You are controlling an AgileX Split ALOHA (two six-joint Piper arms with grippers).
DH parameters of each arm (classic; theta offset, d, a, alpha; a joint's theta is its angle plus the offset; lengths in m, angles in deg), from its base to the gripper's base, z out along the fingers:
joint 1: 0 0.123 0 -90
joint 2: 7.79 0 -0.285 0
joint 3: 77.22 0 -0.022 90
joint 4: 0 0.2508 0 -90
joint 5: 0 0 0.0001 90
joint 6: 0 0.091 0 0
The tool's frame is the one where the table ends.
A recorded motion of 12 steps. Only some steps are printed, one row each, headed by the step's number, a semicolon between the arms.
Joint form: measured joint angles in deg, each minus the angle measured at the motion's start. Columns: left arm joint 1, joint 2, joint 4, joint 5, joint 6, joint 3; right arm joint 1, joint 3, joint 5, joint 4, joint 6, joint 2.
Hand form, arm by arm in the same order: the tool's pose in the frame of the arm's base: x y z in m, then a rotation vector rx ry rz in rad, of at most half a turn. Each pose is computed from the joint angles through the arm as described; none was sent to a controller.
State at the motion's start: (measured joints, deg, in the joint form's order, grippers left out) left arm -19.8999 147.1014 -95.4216 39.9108 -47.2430 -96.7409; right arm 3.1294 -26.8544 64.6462 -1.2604 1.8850 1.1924
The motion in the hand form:
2: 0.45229 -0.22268 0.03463 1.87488 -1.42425 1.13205; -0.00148 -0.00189 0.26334 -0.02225 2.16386 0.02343
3: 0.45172 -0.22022 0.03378 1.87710 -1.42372 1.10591; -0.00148 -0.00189 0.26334 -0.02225 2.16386 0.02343
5: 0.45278 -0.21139 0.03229 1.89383 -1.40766 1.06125; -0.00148 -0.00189 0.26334 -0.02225 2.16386 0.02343
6: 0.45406 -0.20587 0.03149 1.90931 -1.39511 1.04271; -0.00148 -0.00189 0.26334 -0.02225 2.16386 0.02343
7: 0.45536 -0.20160 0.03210 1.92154 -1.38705 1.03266; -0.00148 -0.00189 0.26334 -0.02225 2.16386 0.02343
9: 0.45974 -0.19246 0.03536 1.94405 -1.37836 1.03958; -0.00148 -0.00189 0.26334 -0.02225 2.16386 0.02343
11: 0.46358 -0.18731 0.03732 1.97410 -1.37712 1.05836; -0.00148 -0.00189 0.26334 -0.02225 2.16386 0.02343
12: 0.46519 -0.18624 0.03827 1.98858 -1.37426 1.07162; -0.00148 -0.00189 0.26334 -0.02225 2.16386 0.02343
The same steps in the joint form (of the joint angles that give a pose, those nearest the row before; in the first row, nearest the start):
2: 0.49 0.00 2.65 1.12 -2.57 -0.12; 0.00 0.00 0.00 0.00 0.00 0.00
3: 0.82 0.00 4.38 1.68 -4.25 -0.12; 0.00 0.00 0.00 0.00 0.00 0.00
5: 1.96 0.00 7.36 2.68 -7.52 -0.12; 0.00 0.00 0.00 0.00 0.00 0.00
6: 2.64 0.00 8.65 2.92 -9.09 -0.12; 0.00 0.00 0.00 0.00 0.00 0.00
7: 3.16 -0.15 9.62 3.00 -10.23 -0.12; 0.00 0.00 0.00 0.00 0.00 0.00
9: 4.26 -0.61 10.59 2.70 -11.08 -0.18; 0.00 0.00 0.00 0.00 0.00 0.00
11: 4.76 -0.93 10.71 1.25 -11.08 -0.24; 0.00 0.00 0.00 0.00 0.00 0.00
12: 4.81 -1.07 10.31 0.36 -10.82 -0.24; 0.00 0.00 0.00 0.00 0.00 0.00

